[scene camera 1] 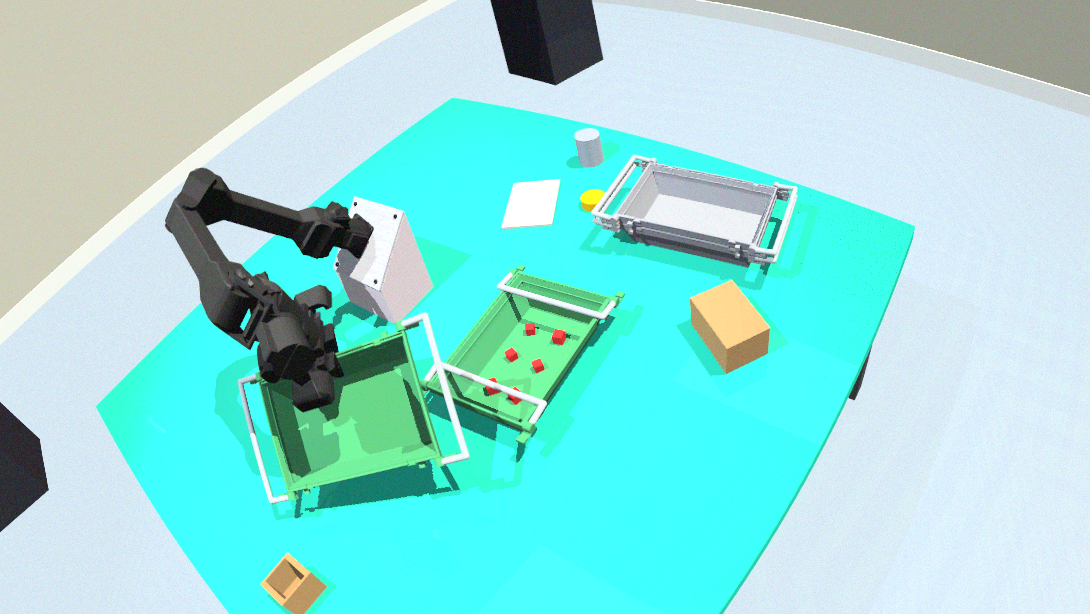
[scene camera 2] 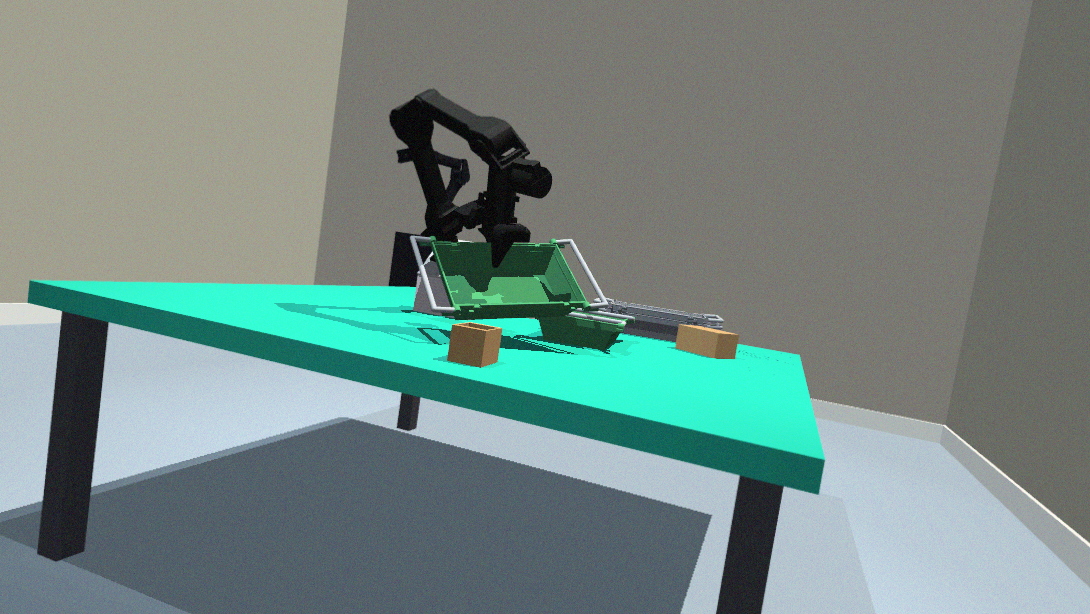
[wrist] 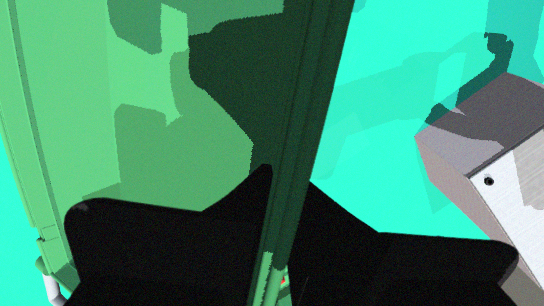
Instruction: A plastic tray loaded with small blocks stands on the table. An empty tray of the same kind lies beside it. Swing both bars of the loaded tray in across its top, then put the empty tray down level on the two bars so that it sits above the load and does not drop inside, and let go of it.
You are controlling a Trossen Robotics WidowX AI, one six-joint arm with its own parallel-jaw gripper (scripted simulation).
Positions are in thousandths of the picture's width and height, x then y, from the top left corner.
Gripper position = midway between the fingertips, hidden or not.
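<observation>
My gripper appears in scene camera 1 (313, 608), and a green tray appears in scene camera 1 (348, 685). The gripper is visible in scene camera 2 (454, 434), the tray in scene camera 2 (489, 457). For the gripper, the position in the wrist view (508, 570); for the tray, in the wrist view (321, 361).
</observation>
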